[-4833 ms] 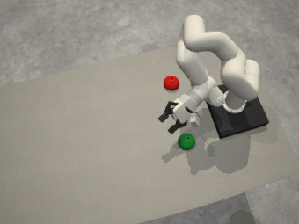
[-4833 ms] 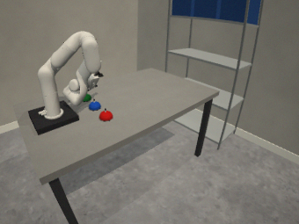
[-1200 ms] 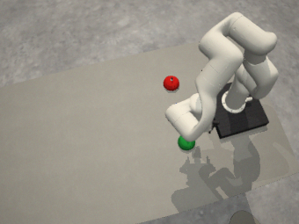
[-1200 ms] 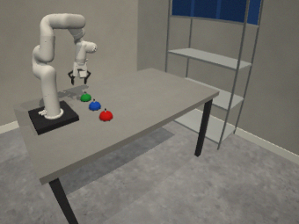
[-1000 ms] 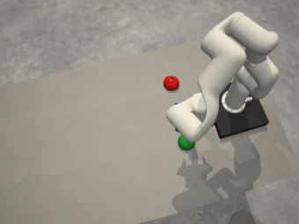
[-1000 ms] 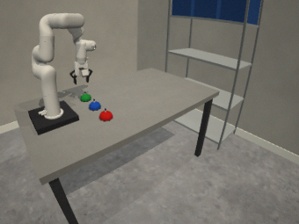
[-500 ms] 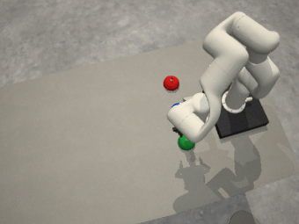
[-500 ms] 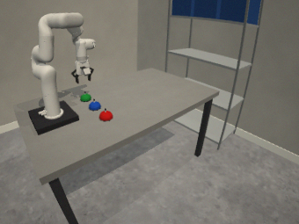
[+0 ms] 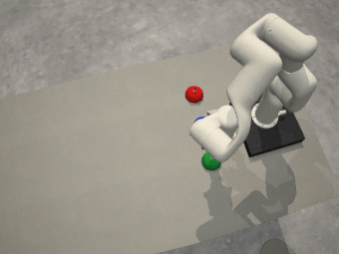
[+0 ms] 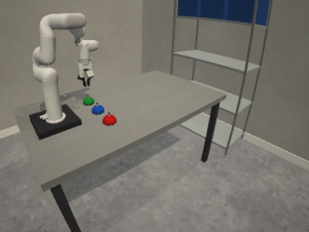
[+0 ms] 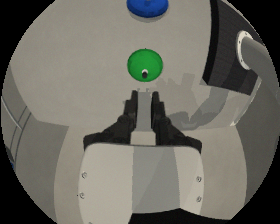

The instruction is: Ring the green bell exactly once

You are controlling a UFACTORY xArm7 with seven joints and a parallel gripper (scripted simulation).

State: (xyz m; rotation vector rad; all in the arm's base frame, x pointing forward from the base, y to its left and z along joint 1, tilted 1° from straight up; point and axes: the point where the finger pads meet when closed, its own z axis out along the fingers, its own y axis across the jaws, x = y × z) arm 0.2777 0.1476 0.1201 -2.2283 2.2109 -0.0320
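The green bell lies 11 cm below my hand. The rest, counted from my hand: blue bell 16 cm to the right, 11 cm below; red bell 33 cm to the right, 11 cm below.
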